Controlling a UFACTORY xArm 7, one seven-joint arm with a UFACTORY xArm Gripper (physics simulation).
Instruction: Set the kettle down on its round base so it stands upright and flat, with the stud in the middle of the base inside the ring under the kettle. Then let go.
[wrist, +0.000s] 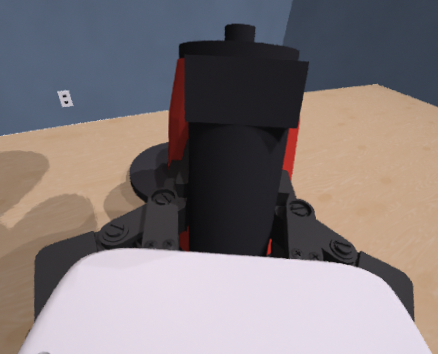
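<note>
The red kettle is in the middle of the wrist view, mostly hidden behind its own black handle. Its black lid with a knob shows above the handle. My gripper is shut on the handle, one finger on each side. The round black base lies on the table beyond the gripper, left of the handle. Its left part shows; the rest, with the stud, is hidden behind the kettle and the left finger. The kettle's underside and ring are hidden, so I cannot tell the gap between kettle and base.
The wooden table extends to both sides, with its far edge and a corner at the upper right. Dark shadows fall on it at the left. A blue wall with a white outlet stands behind the table.
</note>
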